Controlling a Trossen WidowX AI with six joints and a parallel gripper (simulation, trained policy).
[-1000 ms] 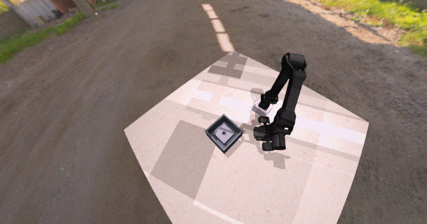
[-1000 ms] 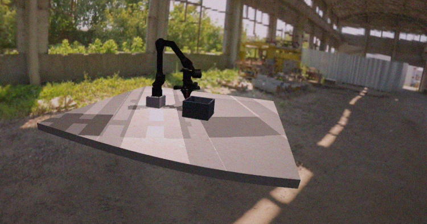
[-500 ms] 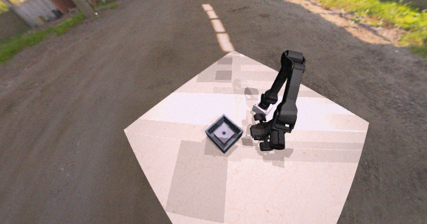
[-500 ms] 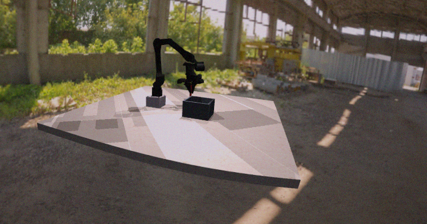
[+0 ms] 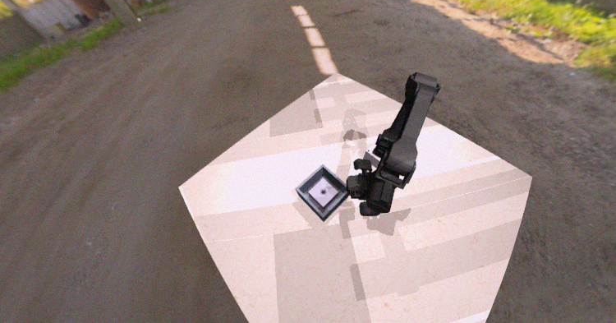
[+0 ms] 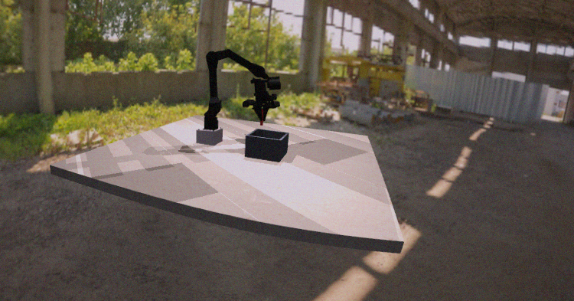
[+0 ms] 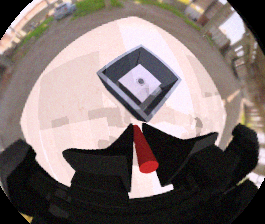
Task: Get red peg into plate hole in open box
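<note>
Now: the dark box 110 mm to the right of my gripper tip, 110 mm below it and 40 mm ahead of it. From my gripper tip the other things lie so: red peg 20 mm above, 10 mm to the left, 10 mm behind.
</note>
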